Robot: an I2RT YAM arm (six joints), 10 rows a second.
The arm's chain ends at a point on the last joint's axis. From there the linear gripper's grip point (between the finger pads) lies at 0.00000 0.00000 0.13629 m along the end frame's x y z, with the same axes.
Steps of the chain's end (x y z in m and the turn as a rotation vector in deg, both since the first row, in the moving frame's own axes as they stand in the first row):
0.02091, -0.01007, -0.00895, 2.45, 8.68, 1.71
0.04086, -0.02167, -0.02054, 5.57, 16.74, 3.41
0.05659, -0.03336, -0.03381, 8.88, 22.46, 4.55
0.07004, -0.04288, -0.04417, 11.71, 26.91, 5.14
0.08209, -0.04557, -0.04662, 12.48, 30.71, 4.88
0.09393, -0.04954, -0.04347, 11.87, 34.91, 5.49
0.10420, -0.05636, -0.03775, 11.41, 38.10, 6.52
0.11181, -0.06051, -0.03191, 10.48, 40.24, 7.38
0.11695, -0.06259, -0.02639, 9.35, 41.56, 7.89
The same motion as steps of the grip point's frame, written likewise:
0.04156, -0.01557, -0.01063, 2.45, 8.68, 1.71
0.08042, -0.03353, -0.02695, 5.57, 16.74, 3.41
0.10922, -0.05175, -0.04573, 8.88, 22.46, 4.55
0.13243, -0.06669, -0.06165, 11.71, 26.91, 5.14
0.15228, -0.07057, -0.06879, 12.48, 30.71, 4.88
0.17254, -0.07198, -0.07071, 11.87, 34.91, 5.49
0.18902, -0.07637, -0.06925, 11.41, 38.10, 6.52
0.20063, -0.07735, -0.06621, 10.48, 40.24, 7.38
0.20811, -0.07628, -0.06230, 9.35, 41.56, 7.89

